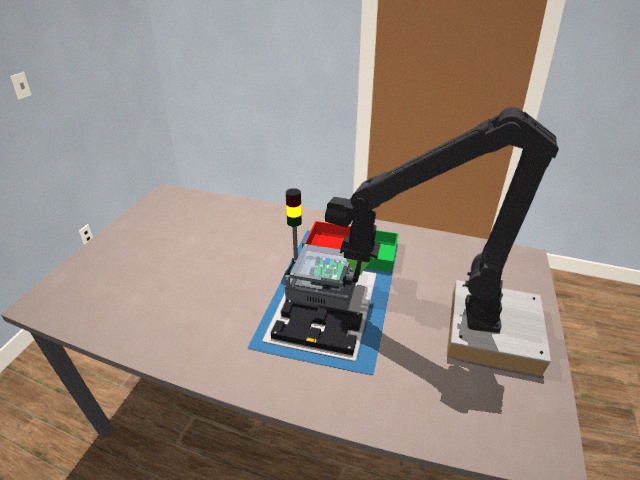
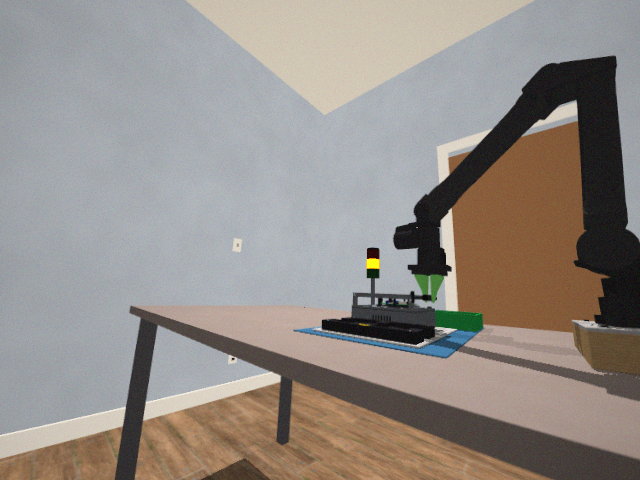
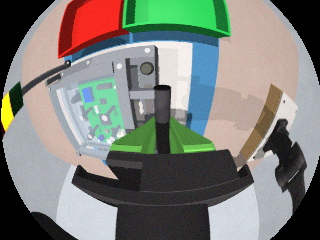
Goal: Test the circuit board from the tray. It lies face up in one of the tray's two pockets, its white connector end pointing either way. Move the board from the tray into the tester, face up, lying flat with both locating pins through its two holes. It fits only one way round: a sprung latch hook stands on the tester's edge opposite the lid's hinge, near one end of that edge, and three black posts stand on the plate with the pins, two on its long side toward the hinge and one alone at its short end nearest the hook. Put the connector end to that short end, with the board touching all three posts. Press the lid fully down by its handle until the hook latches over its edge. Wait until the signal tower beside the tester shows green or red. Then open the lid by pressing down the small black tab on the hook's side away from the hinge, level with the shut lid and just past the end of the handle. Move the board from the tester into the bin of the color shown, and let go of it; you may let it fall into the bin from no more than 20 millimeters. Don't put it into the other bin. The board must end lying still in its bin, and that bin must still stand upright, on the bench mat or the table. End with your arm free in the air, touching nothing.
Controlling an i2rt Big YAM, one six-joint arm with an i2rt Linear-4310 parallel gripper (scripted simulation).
Labels:
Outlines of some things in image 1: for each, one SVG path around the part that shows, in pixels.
My gripper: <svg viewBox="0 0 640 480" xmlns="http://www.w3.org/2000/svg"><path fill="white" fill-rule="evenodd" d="M352 230L351 243L349 244L349 236L345 236L340 253L344 252L344 258L350 264L353 274L356 269L357 260L362 261L360 275L362 275L363 270L370 262L370 258L375 258L375 260L378 258L381 243L374 241L372 248L373 232L366 236L359 236L359 234Z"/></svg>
A green bin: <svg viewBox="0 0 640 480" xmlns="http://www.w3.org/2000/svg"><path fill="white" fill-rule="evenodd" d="M376 230L375 241L381 242L378 259L375 260L375 258L371 257L370 263L366 268L392 272L399 233Z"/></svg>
A red bin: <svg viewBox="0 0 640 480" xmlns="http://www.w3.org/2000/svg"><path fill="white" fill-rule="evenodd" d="M305 242L309 245L340 249L344 237L350 236L351 226L346 228L331 223L315 221Z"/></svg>

